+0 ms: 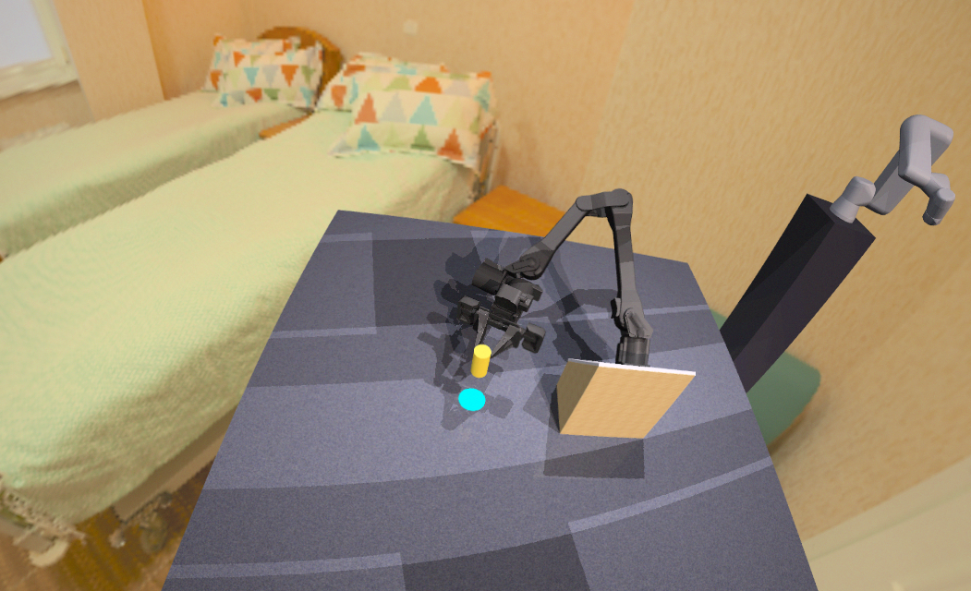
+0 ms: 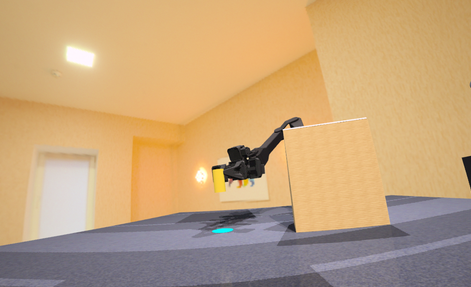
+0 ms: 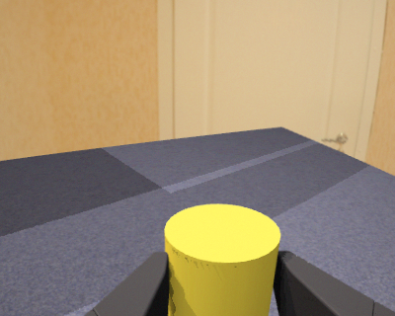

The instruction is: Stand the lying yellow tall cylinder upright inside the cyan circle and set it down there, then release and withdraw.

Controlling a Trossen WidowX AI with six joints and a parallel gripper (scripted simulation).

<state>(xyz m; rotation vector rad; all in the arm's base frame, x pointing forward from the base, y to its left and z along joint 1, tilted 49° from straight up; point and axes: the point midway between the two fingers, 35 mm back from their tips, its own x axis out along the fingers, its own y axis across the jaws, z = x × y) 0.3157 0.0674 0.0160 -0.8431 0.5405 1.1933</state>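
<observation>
The cyan circle lies 16 cm below my gripper tip. Also, from my gripper tip: yellow cylinder (2 cm below).
</observation>
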